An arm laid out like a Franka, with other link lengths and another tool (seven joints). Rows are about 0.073 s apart.
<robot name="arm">
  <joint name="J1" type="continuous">
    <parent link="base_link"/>
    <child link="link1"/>
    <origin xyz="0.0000 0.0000 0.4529"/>
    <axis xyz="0 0 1"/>
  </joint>
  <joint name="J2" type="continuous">
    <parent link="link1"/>
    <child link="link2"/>
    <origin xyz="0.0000 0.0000 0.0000" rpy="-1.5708 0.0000 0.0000"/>
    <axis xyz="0 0 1"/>
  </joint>
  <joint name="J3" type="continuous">
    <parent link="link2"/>
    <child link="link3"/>
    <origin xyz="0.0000 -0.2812 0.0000" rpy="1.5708 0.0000 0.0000"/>
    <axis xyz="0 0 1"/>
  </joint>
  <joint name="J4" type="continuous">
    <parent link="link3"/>
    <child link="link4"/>
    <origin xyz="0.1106 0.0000 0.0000" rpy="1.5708 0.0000 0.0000"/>
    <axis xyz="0 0 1"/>
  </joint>
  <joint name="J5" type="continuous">
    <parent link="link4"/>
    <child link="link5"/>
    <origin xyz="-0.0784 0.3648 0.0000" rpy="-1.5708 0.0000 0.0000"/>
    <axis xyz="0 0 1"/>
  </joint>
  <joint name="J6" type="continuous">
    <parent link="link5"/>
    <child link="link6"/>
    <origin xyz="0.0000 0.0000 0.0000" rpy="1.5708 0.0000 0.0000"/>
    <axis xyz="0 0 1"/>
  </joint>
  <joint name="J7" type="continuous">
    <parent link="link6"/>
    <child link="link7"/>
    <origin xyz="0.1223 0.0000 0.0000" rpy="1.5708 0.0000 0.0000"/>
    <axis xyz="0 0 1"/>
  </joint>
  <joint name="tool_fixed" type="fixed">
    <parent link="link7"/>
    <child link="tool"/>
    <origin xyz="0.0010 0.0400 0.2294" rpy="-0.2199 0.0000 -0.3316"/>
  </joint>
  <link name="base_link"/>
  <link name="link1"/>
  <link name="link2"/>
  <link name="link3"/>
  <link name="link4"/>
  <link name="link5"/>
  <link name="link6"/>
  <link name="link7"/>
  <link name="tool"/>
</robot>
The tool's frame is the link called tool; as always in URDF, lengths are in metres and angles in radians. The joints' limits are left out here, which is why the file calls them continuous.
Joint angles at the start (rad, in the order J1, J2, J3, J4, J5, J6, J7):
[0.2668, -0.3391, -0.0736, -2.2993, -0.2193, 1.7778, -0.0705]
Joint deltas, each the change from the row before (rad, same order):
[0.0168, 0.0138, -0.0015, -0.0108, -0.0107, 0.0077, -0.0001]
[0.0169, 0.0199, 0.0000, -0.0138, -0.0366, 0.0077, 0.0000]
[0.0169, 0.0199, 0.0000, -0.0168, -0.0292, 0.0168, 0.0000]
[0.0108, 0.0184, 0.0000, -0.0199, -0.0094, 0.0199, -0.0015]
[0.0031, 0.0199, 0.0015, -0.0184, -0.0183, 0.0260, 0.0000]
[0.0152, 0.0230, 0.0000, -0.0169, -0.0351, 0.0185, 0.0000]
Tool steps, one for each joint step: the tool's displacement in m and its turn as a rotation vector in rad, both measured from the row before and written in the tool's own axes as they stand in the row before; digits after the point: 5 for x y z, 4 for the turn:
[0.00482, -0.00749, 0.00704, -0.0064, -0.0122, -0.0254]
[0.00373, -0.00489, 0.01037, -0.0272, -0.0275, -0.0384]
[0.00607, -0.00651, 0.01021, -0.0231, -0.0184, -0.0367]
[0.00586, -0.00900, 0.01150, -0.0039, -0.0115, -0.0274]
[0.00508, -0.00476, 0.01206, -0.0122, -0.0110, -0.0227]
[0.00613, -0.00624, 0.01088, -0.0267, -0.0197, -0.0414]

